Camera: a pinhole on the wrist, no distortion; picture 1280 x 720 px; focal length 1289.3 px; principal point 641.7 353.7 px. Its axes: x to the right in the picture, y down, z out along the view. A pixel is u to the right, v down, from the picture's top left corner.
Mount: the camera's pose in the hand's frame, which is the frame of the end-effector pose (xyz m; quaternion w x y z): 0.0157 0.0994 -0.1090 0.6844 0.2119 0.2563 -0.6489
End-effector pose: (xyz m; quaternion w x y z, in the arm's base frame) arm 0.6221 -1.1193 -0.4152 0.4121 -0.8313 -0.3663 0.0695
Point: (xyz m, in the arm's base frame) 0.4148 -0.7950 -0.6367
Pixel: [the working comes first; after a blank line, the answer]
In the camera's frame: -0.2024 -0.0259 0.5362

155 291
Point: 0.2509 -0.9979 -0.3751
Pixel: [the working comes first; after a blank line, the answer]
In the camera's frame: 0.0950 -0.2341 0.4679

outside the picture
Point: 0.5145 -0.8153 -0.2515
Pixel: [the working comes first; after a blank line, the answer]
In the camera's frame: 0.1640 0.1019 0.4458

1116 648
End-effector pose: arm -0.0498 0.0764 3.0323 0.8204 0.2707 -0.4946 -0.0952
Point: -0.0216 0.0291 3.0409
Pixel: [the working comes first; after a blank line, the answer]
In the camera's frame: 0.0425 0.0109 0.1687

966 437
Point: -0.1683 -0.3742 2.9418
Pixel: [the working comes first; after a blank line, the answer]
In the camera's frame: 0.1896 -0.0011 0.5837

1060 351
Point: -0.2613 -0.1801 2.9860
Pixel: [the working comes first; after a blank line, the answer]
In the camera's frame: 0.0163 -0.0832 0.4765

686 129
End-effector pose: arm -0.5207 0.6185 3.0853 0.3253 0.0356 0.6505 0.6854
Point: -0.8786 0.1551 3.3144
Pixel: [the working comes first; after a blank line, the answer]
In the camera's frame: 0.0900 -0.0145 -0.4778

behind the camera
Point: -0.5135 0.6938 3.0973
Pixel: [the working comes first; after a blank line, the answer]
In the camera's frame: -0.0443 -0.0024 0.1949

348 338
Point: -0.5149 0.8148 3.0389
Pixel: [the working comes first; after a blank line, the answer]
In the camera's frame: -0.0662 0.0727 0.3041

361 662
